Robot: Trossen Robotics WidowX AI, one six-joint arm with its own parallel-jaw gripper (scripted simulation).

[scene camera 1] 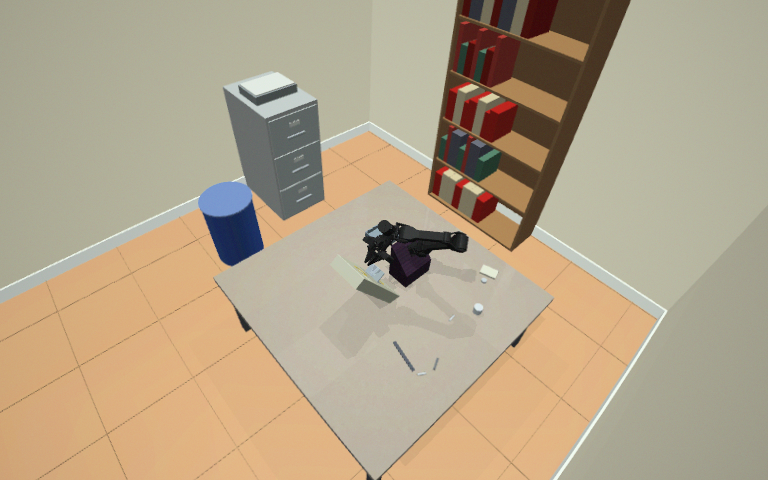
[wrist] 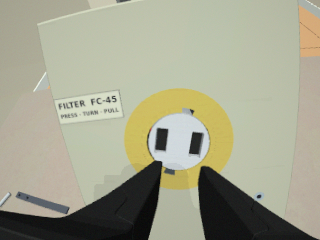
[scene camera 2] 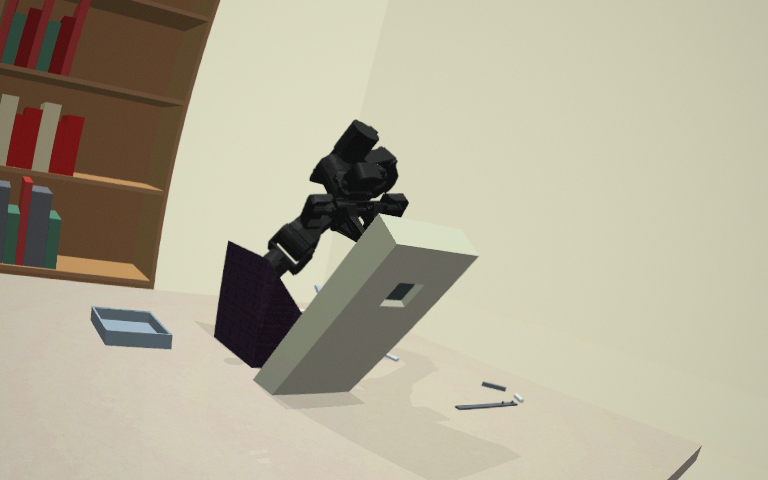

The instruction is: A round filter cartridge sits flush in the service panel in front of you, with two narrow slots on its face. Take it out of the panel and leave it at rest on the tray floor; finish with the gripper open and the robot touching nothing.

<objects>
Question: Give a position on a pale green service panel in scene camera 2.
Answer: At 399,268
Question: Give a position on a pale green service panel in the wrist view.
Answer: At 112,76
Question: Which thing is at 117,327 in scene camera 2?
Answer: A blue-grey tray.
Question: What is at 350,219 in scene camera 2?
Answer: The gripper.
</objects>
